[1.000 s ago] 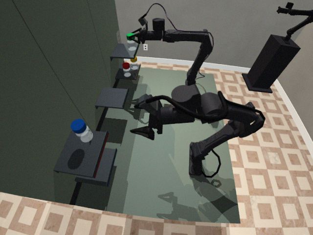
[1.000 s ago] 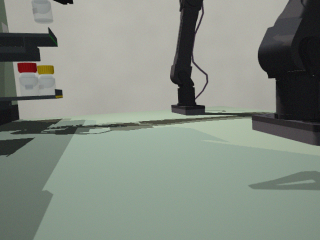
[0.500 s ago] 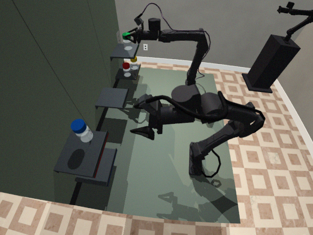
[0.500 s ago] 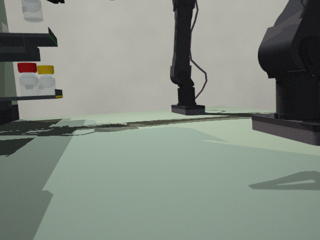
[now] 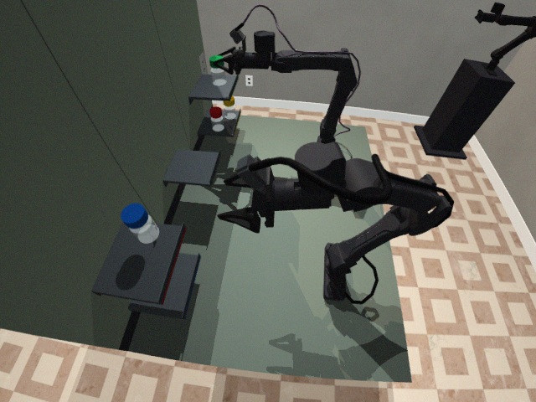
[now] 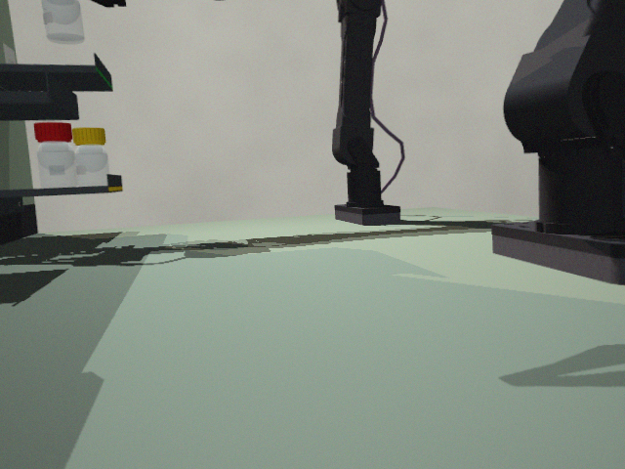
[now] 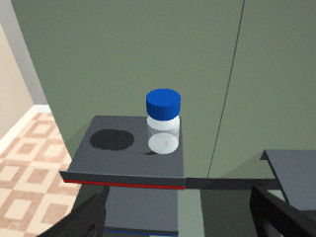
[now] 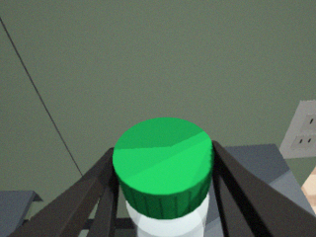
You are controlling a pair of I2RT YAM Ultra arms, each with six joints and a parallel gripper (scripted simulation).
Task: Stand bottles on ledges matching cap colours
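Right now the blue-capped bottle is 220 mm ahead of my left hand, 10 mm to the left of it and 130 mm below it. Round my left hand: red-capped bottle (200 mm ahead, 670 mm to the right, 320 mm below); green-capped bottle (170 mm ahead, 660 mm to the right, 80 mm below); yellow-capped bottle (160 mm ahead, 770 mm to the right, 320 mm below).
Right now my right hand is 5 cm above the green-capped bottle. From my right hand the other things lie so: blue-capped bottle: 5 cm ahead, 68 cm to the left, 9 cm below; red-capped bottle: 4 cm ahead, 28 cm below; yellow-capped bottle: 10 cm to the right, 28 cm below.
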